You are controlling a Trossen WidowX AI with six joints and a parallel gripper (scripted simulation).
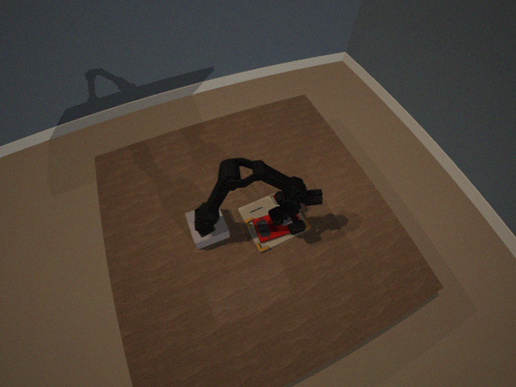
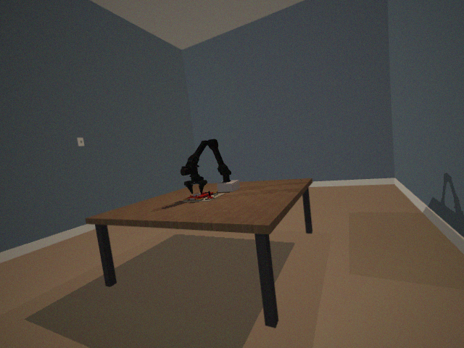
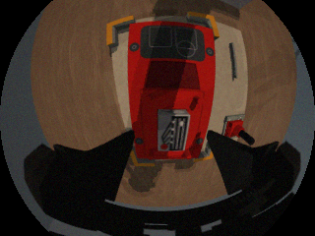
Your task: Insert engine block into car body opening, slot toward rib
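The grey engine block is 20 mm below my gripper tip and 10 mm to the left of it.
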